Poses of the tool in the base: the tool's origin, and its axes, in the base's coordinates. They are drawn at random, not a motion.
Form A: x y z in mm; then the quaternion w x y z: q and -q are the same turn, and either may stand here.
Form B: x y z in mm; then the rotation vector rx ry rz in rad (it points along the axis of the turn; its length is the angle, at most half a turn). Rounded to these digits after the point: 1 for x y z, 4 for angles.
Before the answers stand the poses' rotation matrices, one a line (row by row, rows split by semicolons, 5 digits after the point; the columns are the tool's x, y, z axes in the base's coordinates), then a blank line. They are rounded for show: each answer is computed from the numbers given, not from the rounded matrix.
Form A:
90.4, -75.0, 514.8, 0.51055, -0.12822, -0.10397, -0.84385
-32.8, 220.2, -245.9, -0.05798, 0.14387, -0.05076, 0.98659
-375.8, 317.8, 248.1, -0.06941, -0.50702, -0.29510, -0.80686
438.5, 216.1, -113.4, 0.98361, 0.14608, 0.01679, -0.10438
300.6, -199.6, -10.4, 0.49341, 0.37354, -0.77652, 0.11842
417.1, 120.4, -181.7, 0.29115, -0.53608, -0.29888, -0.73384
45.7, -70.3, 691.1, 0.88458, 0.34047, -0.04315, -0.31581
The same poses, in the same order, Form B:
-0.44579 0.88832 0.11023; -0.83500 -0.45705 0.30640; 0.32256 0.04454 0.94550
-0.95188 0.09980 0.28977; -0.12901 -0.98812 -0.08348; 0.27800 -0.11684 0.95345
-0.47622 0.18724 0.85916; 0.41125 -0.81620 0.40583; 0.77723 0.54660 0.31169
0.97765 0.21024 0.00253; -0.20043 0.93553 -0.29088; -0.06352 0.28386 0.95676
-0.23402 -0.69699 -0.67782; -0.46327 0.69289 -0.55253; 0.85476 0.18471 -0.48504
-0.25570 0.74776 0.61276; -0.10687 -0.65181 0.75082; 0.96083 0.12650 0.24658
0.79680 0.52934 -0.29139; -0.58810 0.56869 -0.57509; -0.13871 0.62960 0.76444

90.4, -75.0, 514.8, -0.3087, -0.2503, -2.0314
-32.8, 220.2, -245.9, -0.4360, 0.1538, -2.9900
-375.8, 317.8, 248.1, 1.5261, 0.8882, 2.4286
438.5, 216.1, -113.4, 0.2938, 0.0338, -0.2099
300.6, -199.6, -10.4, 0.9060, -1.8834, 0.2872
417.1, 120.4, -181.7, -1.4293, -0.7969, -1.9566
45.7, -70.3, 691.1, 0.7084, -0.0898, -0.6571

